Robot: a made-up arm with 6 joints.
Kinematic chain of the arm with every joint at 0, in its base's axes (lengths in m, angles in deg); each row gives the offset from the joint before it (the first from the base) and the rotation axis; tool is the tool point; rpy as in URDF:
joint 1: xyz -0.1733 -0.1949 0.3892 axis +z
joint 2: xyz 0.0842 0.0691 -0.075 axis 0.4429 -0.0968 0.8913
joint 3: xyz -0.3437 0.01 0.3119 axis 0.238 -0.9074 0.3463
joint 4: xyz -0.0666 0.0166 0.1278 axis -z
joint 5: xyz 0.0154 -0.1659 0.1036 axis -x
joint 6: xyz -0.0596 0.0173 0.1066 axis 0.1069 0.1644 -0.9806
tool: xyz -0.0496 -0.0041 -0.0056 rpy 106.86 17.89 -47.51
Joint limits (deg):
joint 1: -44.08..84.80
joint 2: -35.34..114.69
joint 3: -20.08..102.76
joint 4: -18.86..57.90
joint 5: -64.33..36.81
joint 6: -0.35..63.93
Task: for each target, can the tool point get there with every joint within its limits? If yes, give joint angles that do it. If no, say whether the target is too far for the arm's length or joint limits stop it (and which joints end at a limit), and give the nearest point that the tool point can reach.
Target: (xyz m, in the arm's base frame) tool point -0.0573 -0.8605 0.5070
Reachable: yes | joints 53.42 29.44 55.53 42.30 -24.23 16.41
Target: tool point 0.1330 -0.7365 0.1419
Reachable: yes | joints 0.44 82.52 84.79 0.39 -38.47 8.21
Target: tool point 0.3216 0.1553 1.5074
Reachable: no: too far | nearest point 0.0633 0.3100 0.9873 | short by 0.601 m
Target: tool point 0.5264 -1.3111 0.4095
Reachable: no: too far | nearest point 0.3049 -0.9578 0.3632 | short by 0.420 m
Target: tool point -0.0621 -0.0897 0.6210
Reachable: no: joint limits stop it (at a limit: joint 1, joint 3, joint 4, joint 5, joint 6) | nearest point -0.1114 0.1762 0.9288 | short by 0.410 m
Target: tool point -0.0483 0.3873 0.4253
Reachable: no: joint limits stop it (at a limit: joint 1, joint 2, joint 4, joint 5) | nearest point -0.2859 0.3823 0.5199 | short by 0.256 m
